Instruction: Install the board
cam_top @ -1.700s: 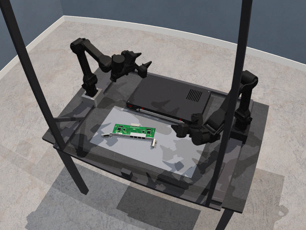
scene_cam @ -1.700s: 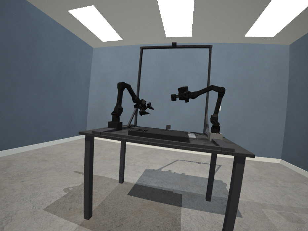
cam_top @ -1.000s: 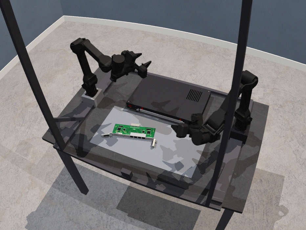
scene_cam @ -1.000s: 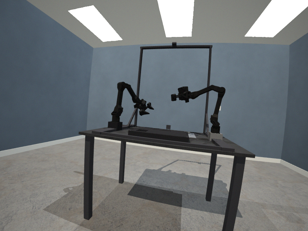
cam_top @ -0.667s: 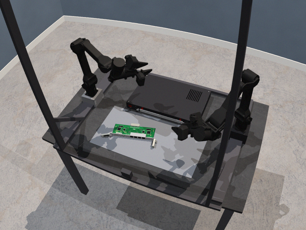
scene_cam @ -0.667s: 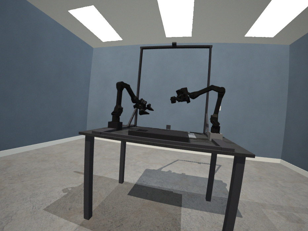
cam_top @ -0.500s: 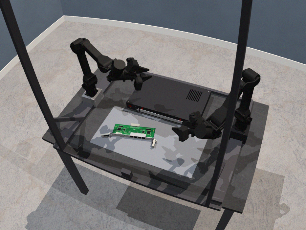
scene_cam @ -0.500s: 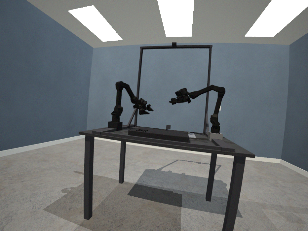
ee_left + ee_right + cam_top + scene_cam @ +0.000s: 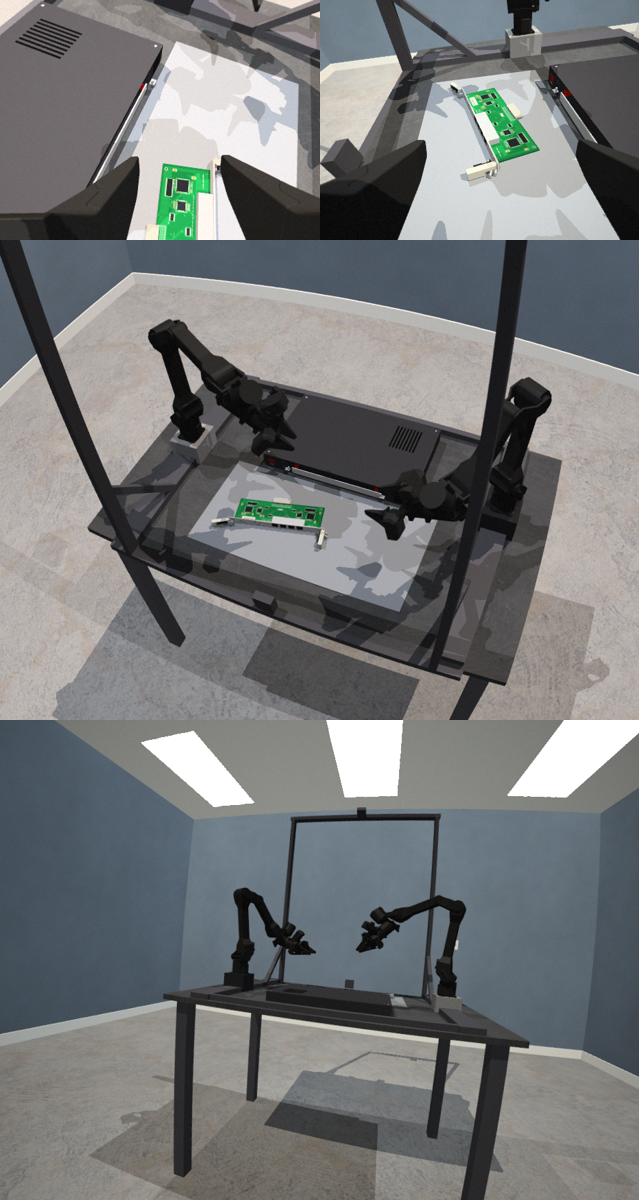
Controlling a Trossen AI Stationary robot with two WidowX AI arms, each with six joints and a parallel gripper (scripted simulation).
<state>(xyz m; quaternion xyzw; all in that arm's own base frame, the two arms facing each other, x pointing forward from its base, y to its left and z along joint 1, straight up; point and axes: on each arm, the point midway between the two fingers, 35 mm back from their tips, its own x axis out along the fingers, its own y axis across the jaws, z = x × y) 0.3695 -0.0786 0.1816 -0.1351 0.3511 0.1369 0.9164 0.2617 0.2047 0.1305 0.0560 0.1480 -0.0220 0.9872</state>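
Right now the green board is 100 mm behind my left hand, 10 mm to the left of it and 230 mm below it. From my left hand the other things lie so: pale grey mat (70 mm behind, 80 mm to the right, 260 mm below); then black enclosure (200 mm ahead, 100 mm to the right, 210 mm below).
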